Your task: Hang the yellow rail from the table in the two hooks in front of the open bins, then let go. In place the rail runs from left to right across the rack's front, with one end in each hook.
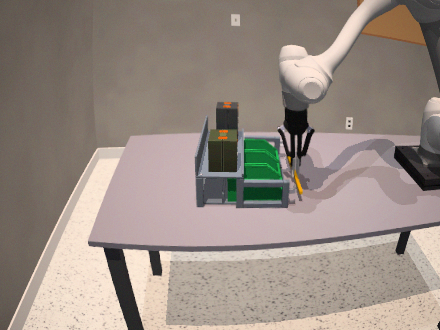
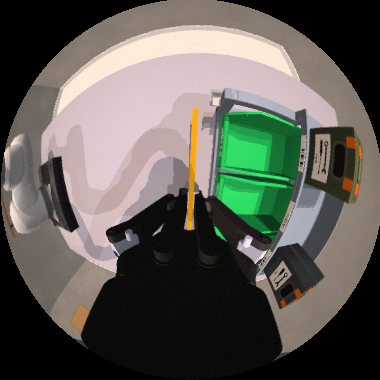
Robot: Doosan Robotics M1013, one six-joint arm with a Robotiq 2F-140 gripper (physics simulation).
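Places are measured from the arm's base along level axes (x ahead, y left, z up), in centimetres.
Where they show: gripper, fingertip midpoint: [image 1: 295, 175] [image 2: 191, 187]; arm's base at its link origin: [image 1: 432, 158] [image 2: 49, 199].
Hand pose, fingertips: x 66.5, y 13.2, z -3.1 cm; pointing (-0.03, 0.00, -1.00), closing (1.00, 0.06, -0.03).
Things, the pixels of their top centre, and the offset from my fingertips. "spot": a spot on its surface instead. Level surfaces: height alone.
- yellow rail at its top centre: [image 2: 189, 207] [image 1: 294, 165] dx +0.2, dy -3.7, dz +1.8 cm
- pale hook at a spot on its surface: [image 2: 216, 97] spot: dx +2.5, dy +17.0, dz +2.9 cm
- olive toolbox at its top centre: [image 1: 223, 134] dx +23.0, dy +10.7, dz +17.3 cm
- dark grey toolbox at its top centre: [image 2: 303, 295] [image 1: 227, 104] dx +23.6, dy -12.4, dz +19.8 cm
- table at its surface level: dz -2.5 cm
The yellow rail [image 1: 298, 183] [image 2: 194, 150] is held between the fingertips of my gripper [image 1: 295, 162] [image 2: 191, 187], which is shut on it. The rail is above the table, out in front of the rack [image 1: 241, 194] [image 2: 260, 101], roughly parallel to its front and apart from it. A pale hook [image 1: 291, 201] [image 2: 216, 97] sticks out at one end of the rack's front; the rail lies farther out from the rack than this hook. The other hook is hidden or too small to tell. Green open bins [image 1: 262, 167] [image 2: 245, 150] sit in the rack behind its front bar.
An olive toolbox [image 1: 222, 152] [image 2: 332, 162] and a dark grey toolbox [image 1: 227, 117] [image 2: 300, 272] stand on the rack's upper rear part. The robot's black base plate [image 1: 420, 167] [image 2: 59, 195] is on the table [image 1: 165, 220] [image 2: 125, 85], on the side away from the rack.
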